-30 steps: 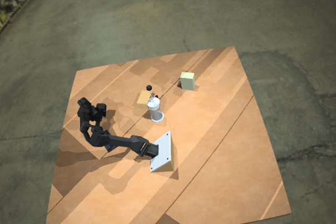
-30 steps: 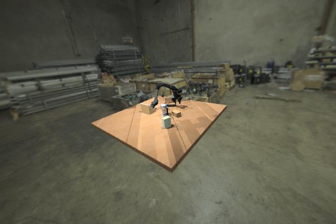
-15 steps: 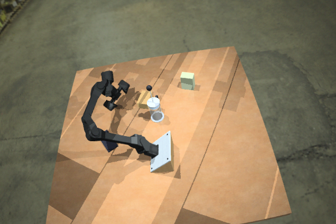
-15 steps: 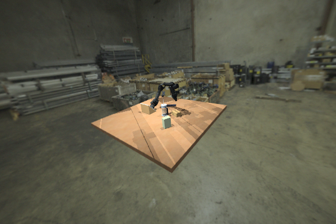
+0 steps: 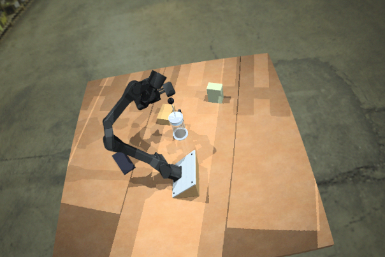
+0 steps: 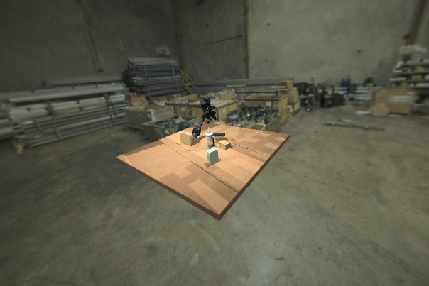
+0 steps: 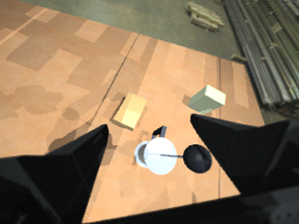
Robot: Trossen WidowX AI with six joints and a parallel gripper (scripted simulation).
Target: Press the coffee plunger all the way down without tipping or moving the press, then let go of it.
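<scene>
My gripper tip is 10 mm past the coffee press, 60 mm to the left of it and 140 mm above it. From my gripper tip the other things lie so: tan block: 100 mm ahead, 20 mm to the left, 250 mm below.
</scene>
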